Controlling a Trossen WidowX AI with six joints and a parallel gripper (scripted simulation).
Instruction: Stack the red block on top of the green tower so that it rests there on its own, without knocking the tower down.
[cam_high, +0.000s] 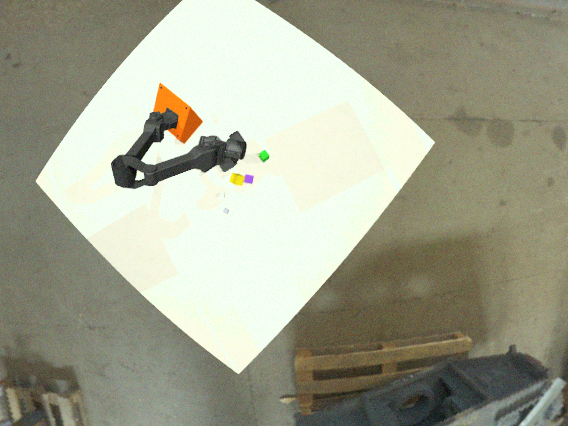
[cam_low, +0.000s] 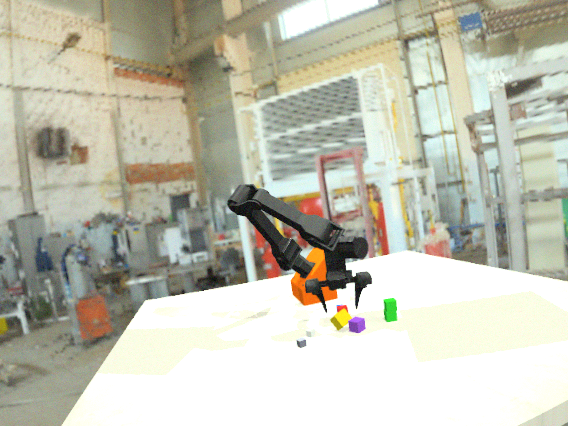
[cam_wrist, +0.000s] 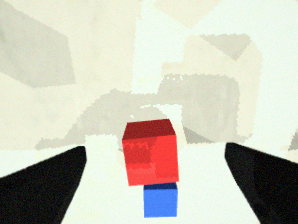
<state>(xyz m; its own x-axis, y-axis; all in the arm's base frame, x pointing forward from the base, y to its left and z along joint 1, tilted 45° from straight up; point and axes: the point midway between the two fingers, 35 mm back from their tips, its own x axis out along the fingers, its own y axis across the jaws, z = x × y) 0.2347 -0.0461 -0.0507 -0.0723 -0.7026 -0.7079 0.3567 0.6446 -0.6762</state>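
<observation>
Right now my gripper tip is right at the red block. The rest, counted from my gripper tip: yellow block 7 cm ahead, 4 cm to the right, 1 cm above; then small blue block 3 cm behind, 1 cm to the left, 1 cm below; then purple block 13 cm ahead, 2 cm to the right.
</observation>
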